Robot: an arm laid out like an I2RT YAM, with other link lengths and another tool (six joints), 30 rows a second.
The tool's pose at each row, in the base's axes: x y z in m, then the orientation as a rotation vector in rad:
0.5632, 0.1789, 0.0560, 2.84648, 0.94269, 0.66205
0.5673, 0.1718, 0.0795, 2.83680, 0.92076, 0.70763
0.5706, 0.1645, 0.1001, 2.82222, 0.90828, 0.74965
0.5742, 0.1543, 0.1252, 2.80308, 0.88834, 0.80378
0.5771, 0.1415, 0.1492, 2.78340, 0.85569, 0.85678
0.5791, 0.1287, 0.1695, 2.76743, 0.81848, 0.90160
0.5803, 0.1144, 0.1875, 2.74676, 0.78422, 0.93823
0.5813, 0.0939, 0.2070, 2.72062, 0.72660, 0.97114
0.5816, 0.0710, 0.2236, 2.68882, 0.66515, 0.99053
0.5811, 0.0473, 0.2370, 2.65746, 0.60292, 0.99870
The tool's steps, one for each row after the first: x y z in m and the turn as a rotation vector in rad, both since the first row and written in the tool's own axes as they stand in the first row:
0.0077, 0.0127, -0.0200, -0.01736, 0.02675, 0.01121
0.0136, 0.0245, -0.0377, -0.03443, 0.05186, 0.01533
0.0197, 0.0397, -0.0596, -0.05747, 0.08424, 0.02286
0.0233, 0.0564, -0.0810, -0.08519, 0.11512, 0.03743
0.0250, 0.0719, -0.0993, -0.11099, 0.14092, 0.05570
0.0243, 0.0877, -0.1161, -0.13953, 0.16147, 0.07028
0.0204, 0.1087, -0.1346, -0.18139, 0.17762, 0.09639
0.0135, 0.1307, -0.1511, -0.23009, 0.18432, 0.12246
0.0044, 0.1522, -0.1650, -0.27911, 0.18362, 0.14926

